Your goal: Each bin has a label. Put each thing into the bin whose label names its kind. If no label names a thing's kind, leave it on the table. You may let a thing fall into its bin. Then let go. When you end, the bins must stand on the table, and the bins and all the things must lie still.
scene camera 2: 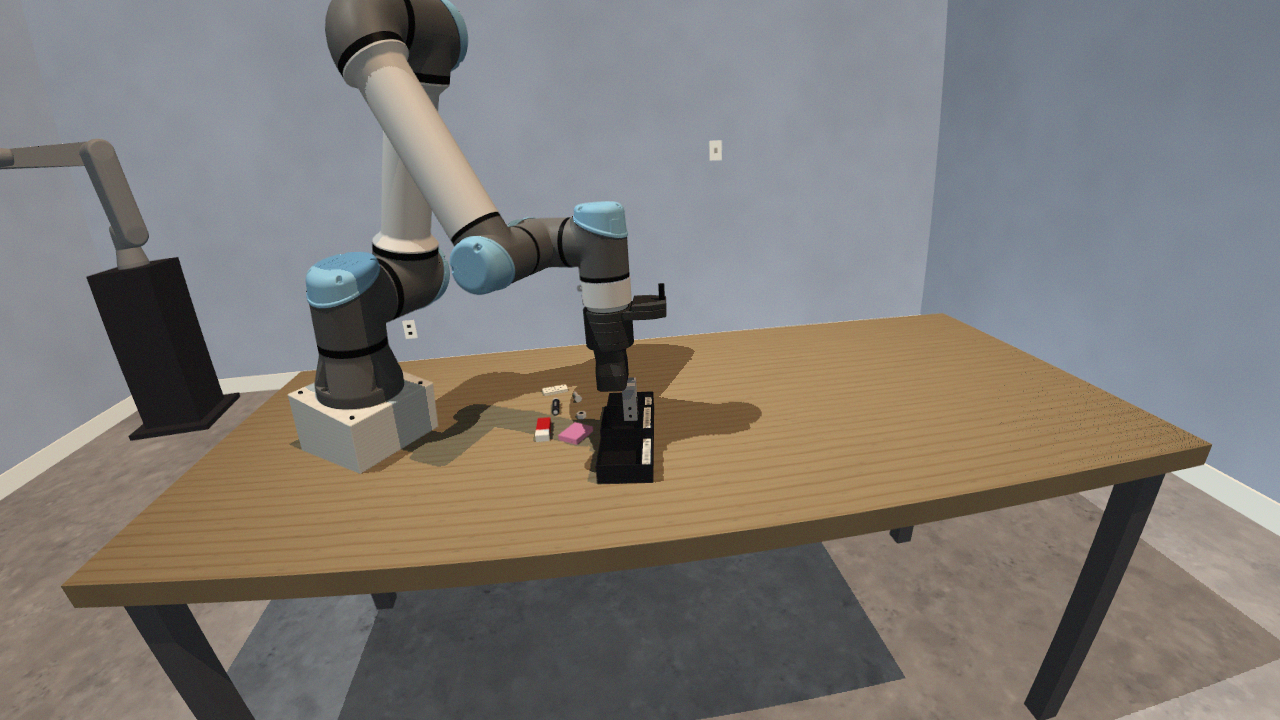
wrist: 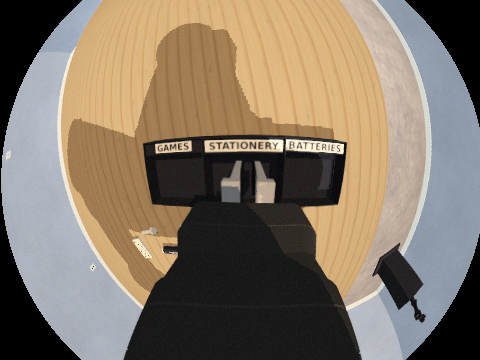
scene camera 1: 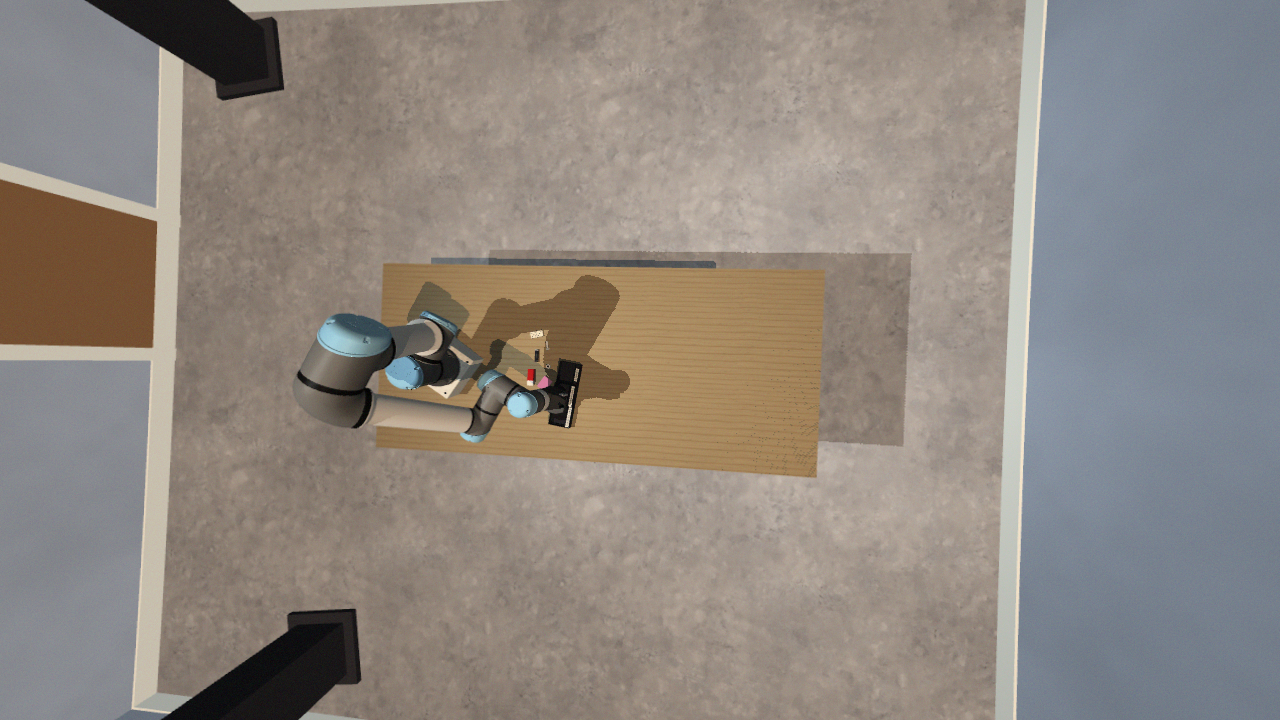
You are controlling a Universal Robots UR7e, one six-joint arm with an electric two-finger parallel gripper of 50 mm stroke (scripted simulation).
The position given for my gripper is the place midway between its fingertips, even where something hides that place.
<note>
In view: my gripper (scene camera 2: 631, 417).
My gripper is seen too in the wrist view (wrist: 247, 171).
</note>
